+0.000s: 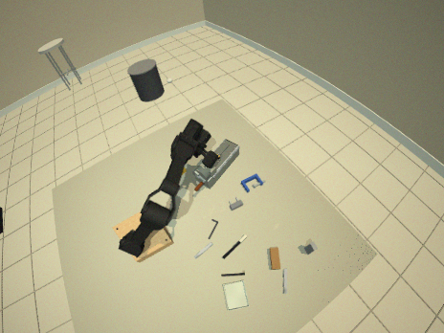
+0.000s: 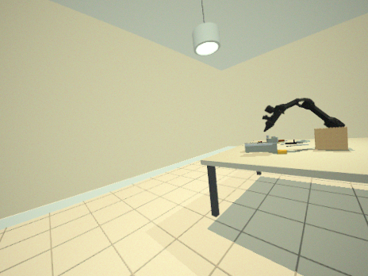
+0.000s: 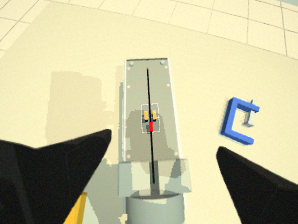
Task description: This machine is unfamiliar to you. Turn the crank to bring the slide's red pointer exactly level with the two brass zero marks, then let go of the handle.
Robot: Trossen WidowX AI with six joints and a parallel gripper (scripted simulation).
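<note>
The brown crank handle is 12 cm behind my gripper tip, 5 cm to the right of it and 10 cm below it. Round my gripper tip: red pointer: 3 cm ahead, 2 cm to the left, 9 cm below; then grey clamp: 3 cm behind, 20 cm to the right, 17 cm below; then orange block: 13 cm behind, 13 cm to the left, 16 cm below.
</note>
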